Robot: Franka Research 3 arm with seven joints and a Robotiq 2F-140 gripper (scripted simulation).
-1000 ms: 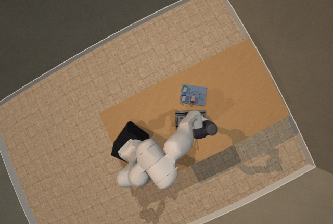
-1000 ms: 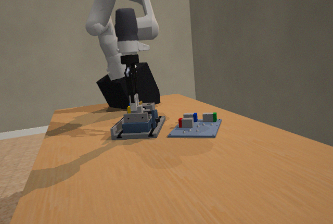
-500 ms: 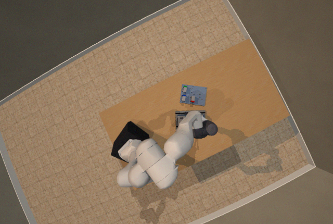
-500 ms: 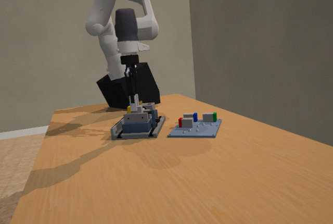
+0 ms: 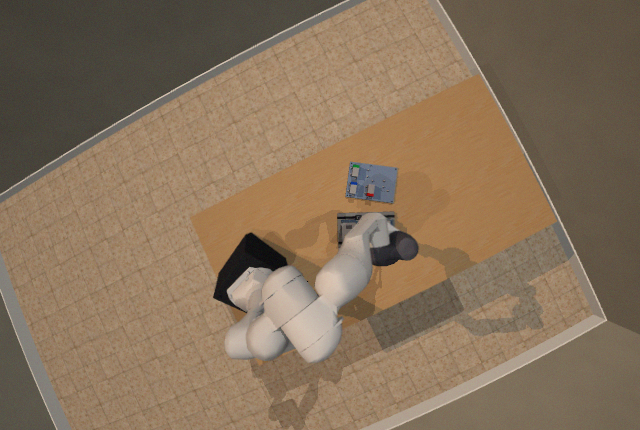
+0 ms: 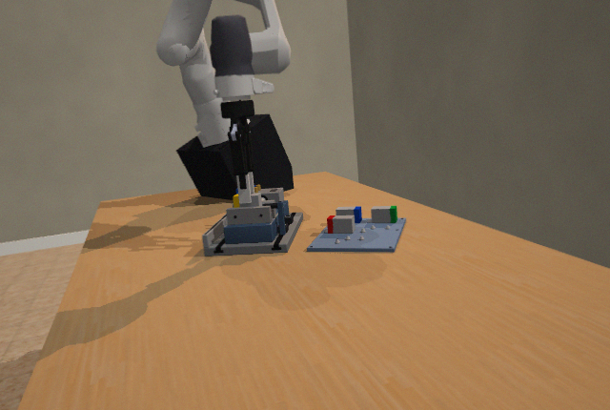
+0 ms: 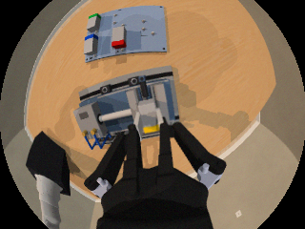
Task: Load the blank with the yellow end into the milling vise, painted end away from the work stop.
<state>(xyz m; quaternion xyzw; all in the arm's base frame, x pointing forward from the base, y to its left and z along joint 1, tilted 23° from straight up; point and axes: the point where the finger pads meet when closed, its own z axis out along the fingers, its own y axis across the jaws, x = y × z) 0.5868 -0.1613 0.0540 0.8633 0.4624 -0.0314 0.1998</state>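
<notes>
Right now my hand is 40 mm above the yellow-ended blank. Round my hand: infeed plate (120 mm ahead, 230 mm to the left, 130 mm below); red-ended blank (90 mm ahead, 200 mm to the left, 110 mm below); blue-ended blank (20 mm ahead, 260 mm to the left, 110 mm below).
</notes>
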